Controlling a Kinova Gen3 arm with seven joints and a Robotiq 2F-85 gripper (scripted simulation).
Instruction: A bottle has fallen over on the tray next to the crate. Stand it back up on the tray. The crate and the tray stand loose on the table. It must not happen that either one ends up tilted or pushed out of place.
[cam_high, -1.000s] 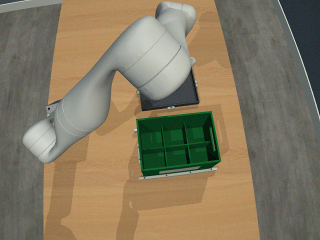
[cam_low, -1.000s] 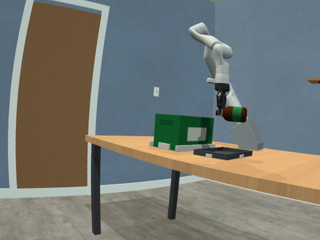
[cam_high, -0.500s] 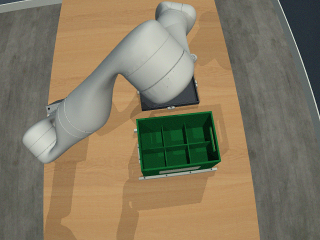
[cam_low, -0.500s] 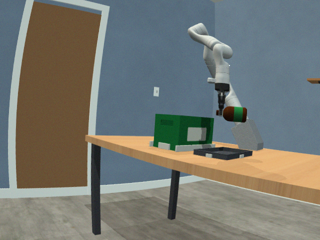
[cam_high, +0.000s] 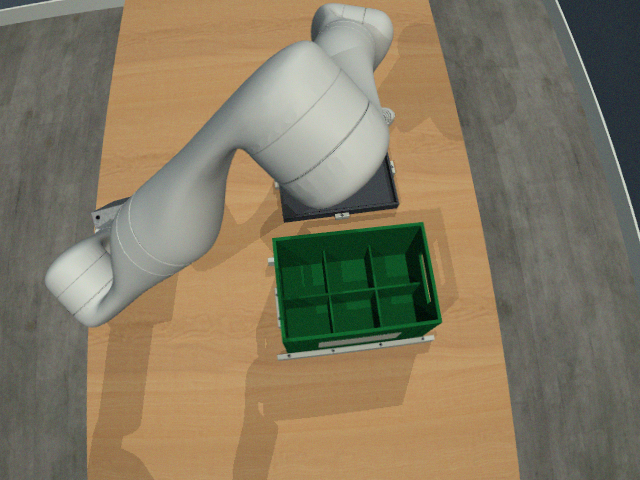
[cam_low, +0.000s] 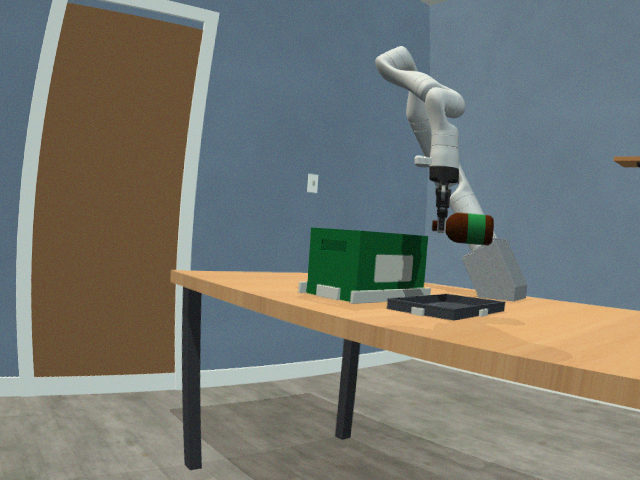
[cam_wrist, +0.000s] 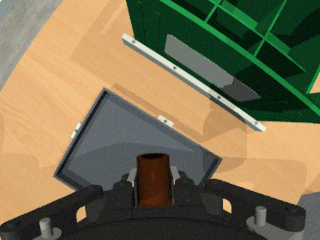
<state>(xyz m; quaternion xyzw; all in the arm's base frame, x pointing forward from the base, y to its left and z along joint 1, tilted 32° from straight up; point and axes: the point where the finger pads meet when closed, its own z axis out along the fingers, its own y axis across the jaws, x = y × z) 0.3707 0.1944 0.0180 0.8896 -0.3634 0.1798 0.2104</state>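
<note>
My gripper is now 40 mm to the right of the brown bottle and 40 mm past it. Also, from my hand: green crate: 240 mm to the right, 120 mm below, 30 mm ahead; dark grey tray: 190 mm below, 50 mm to the left.
</note>
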